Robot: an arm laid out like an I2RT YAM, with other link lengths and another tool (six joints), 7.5 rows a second.
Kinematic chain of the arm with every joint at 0, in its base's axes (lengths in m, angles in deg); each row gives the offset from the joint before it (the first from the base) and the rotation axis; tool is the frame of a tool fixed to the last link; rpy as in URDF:
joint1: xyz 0 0 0.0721 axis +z
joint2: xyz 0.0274 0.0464 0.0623 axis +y
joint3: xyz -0.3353 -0.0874 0 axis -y
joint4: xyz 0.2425 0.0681 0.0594 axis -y
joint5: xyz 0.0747 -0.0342 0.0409 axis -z
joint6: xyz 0.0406 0 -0.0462 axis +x
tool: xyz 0.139 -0.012 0.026 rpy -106.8 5.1 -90
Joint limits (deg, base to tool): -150..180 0..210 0..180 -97..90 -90..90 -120..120
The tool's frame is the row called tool.
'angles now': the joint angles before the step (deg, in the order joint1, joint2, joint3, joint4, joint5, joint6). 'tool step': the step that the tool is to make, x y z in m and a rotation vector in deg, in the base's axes. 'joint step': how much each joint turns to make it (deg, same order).
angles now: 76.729, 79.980, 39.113, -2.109, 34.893, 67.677
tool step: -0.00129, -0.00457, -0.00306, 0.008, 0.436, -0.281
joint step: -0.001, -0.525, -0.791, -0.177, -0.088, 0.612
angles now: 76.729, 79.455, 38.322, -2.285, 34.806, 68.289
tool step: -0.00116, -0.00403, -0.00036, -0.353, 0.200, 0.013
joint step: 0.000, -0.702, -0.266, -0.877, -0.088, 0.089
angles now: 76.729, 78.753, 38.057, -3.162, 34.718, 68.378
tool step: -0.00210, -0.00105, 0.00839, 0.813, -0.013, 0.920
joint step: -0.001, -1.754, 0.438, -1.053, -0.790, -0.611
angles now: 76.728, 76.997, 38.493, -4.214, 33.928, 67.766
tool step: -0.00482, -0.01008, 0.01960, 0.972, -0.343, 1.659
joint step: -0.088, -4.819, 0.968, -3.943, -1.229, -1.491
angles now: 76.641, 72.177, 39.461, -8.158, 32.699, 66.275
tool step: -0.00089, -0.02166, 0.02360, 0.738, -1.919, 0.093
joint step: -0.526, -6.057, 0.702, -4.488, 0.606, -2.022
